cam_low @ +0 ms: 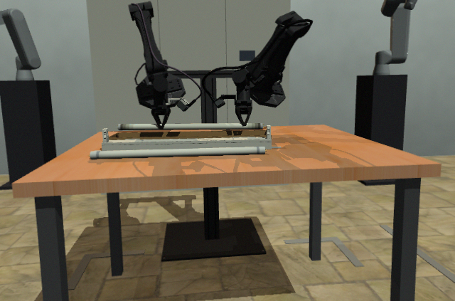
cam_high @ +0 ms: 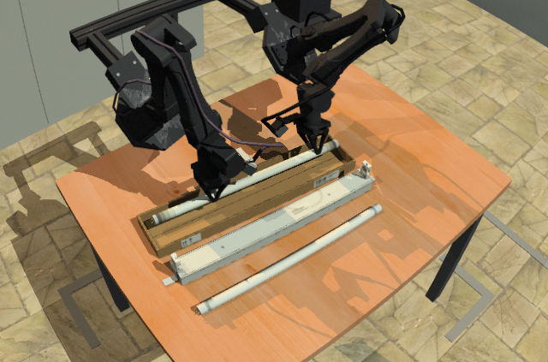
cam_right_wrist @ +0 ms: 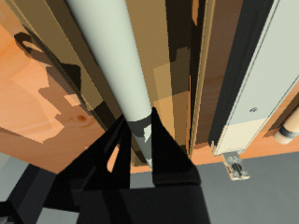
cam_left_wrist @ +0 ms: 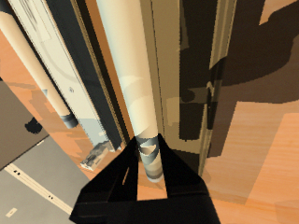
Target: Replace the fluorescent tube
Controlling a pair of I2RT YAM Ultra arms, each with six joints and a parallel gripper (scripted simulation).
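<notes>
Right now my right hand is 150 mm short of the light fixture, 110 mm to the right of it and 10 mm above it.
</notes>
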